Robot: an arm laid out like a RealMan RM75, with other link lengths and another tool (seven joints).
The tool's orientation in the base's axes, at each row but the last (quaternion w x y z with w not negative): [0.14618 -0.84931 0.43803 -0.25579]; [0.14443 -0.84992 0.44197 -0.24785]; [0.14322 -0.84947 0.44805 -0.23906]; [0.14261 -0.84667 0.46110 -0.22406]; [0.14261 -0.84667 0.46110 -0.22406]
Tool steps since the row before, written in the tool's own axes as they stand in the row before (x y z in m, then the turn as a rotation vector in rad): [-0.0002 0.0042 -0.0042 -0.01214 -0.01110 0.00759]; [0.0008 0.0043 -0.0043 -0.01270 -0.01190 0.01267]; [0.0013 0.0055 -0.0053 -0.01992 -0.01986 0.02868]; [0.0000 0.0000 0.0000 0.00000 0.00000 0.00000]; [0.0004 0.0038 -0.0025 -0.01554 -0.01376 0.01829]
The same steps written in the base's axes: [-0.0053 -0.0023 0.0014 0.00581 0.01649 -0.00475]; [-0.0049 -0.0032 0.0018 0.00887 0.01754 -0.00879]; [-0.0060 -0.0043 0.0023 0.01944 0.02843 -0.02067]; [0.0000 0.0000 0.0000 0.00000 0.00000 0.00000]; [-0.0038 -0.0025 0.0005 0.01184 0.02111 -0.01340]
